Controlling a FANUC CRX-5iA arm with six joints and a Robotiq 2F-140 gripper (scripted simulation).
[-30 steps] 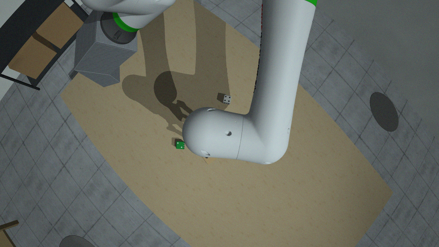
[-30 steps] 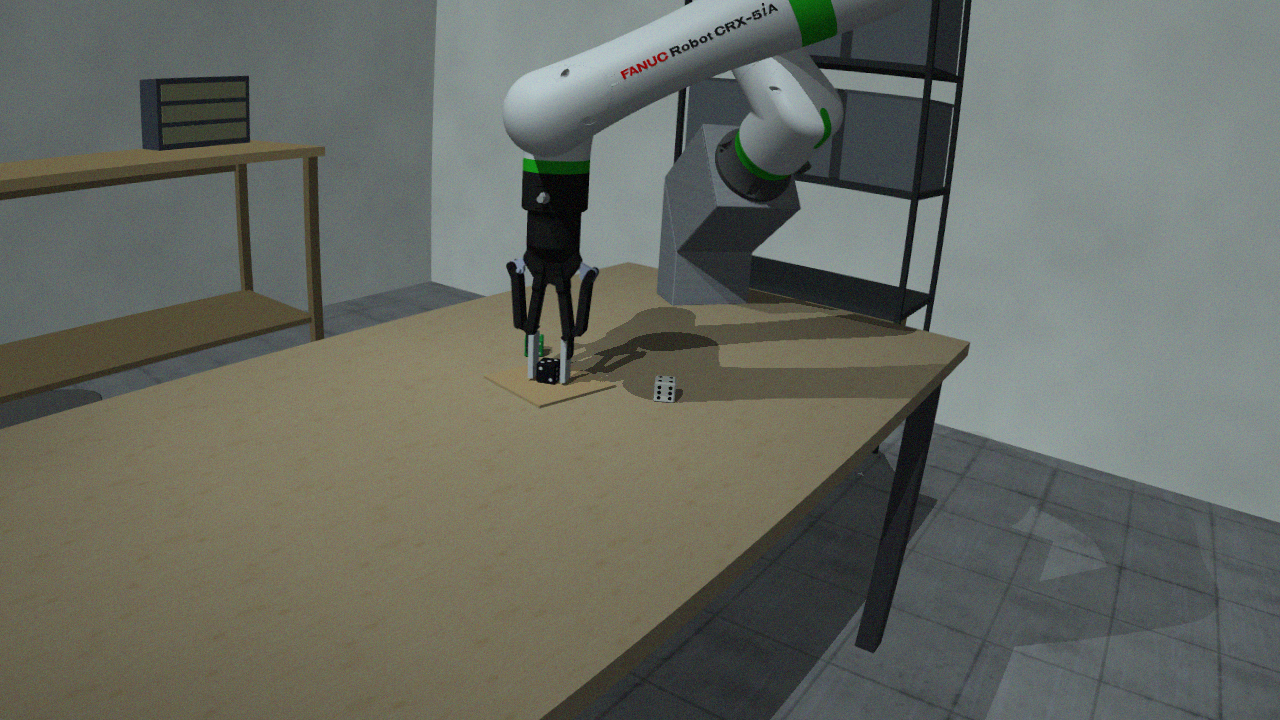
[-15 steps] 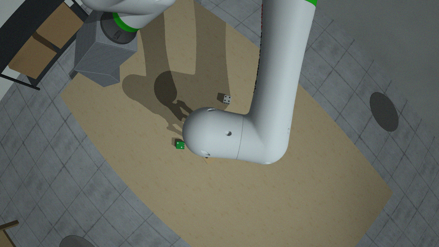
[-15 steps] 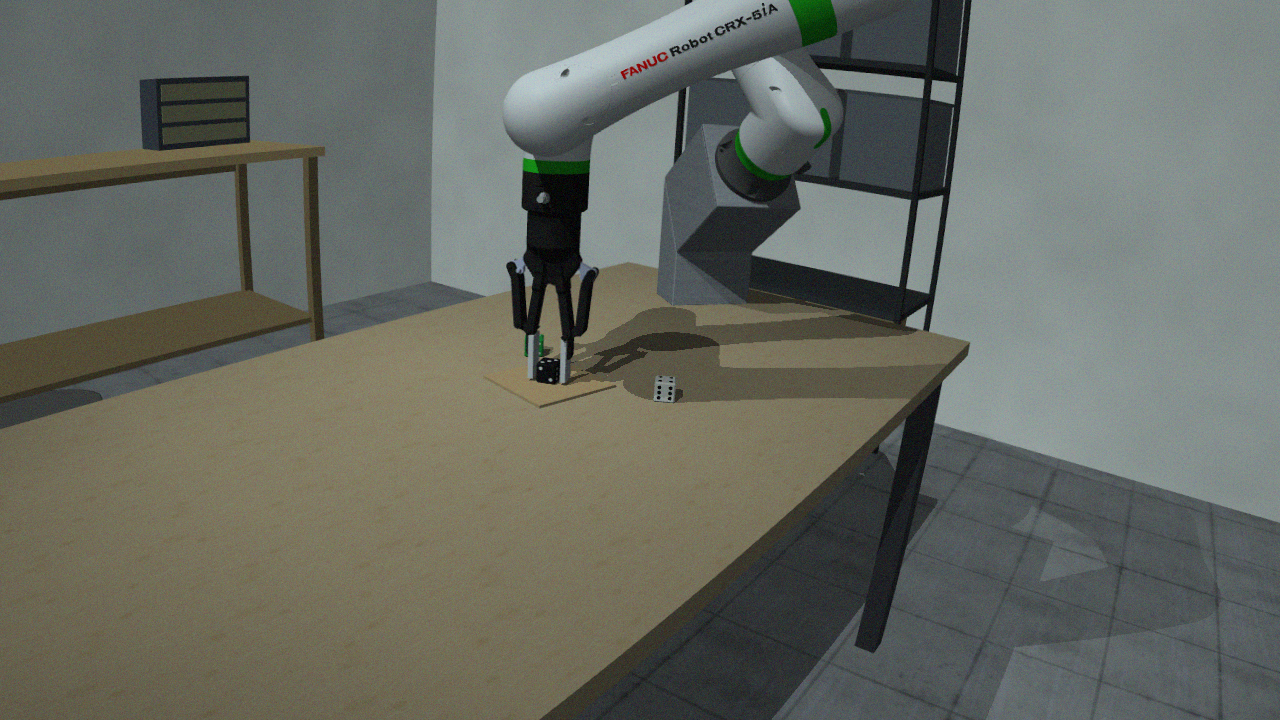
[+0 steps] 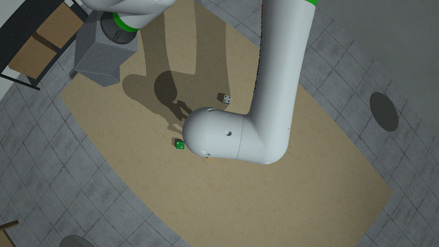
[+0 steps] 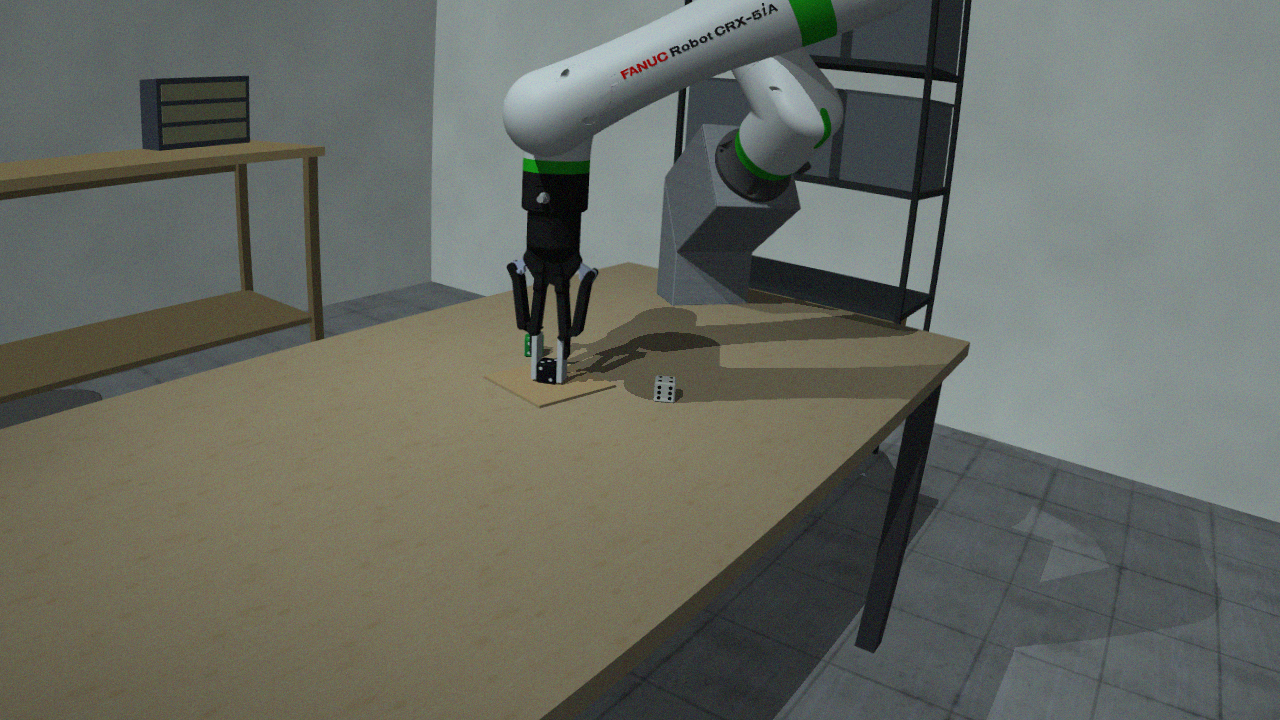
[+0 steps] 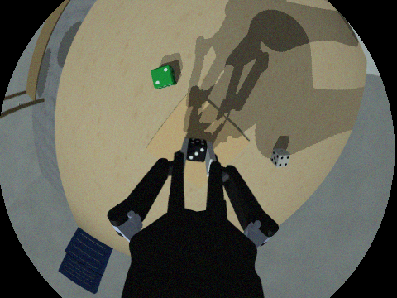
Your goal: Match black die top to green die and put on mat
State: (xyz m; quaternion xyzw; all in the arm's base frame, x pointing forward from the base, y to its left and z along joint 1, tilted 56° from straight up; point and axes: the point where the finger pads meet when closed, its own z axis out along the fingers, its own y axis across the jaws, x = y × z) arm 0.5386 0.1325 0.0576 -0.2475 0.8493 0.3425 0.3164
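The black die is 20 mm below my hand. Also, from my hand: white die: 120 mm behind, 130 mm to the left, 30 mm below; then green die: 40 mm behind, 120 mm to the right, 30 mm below; then tan mat: 40 mm below.
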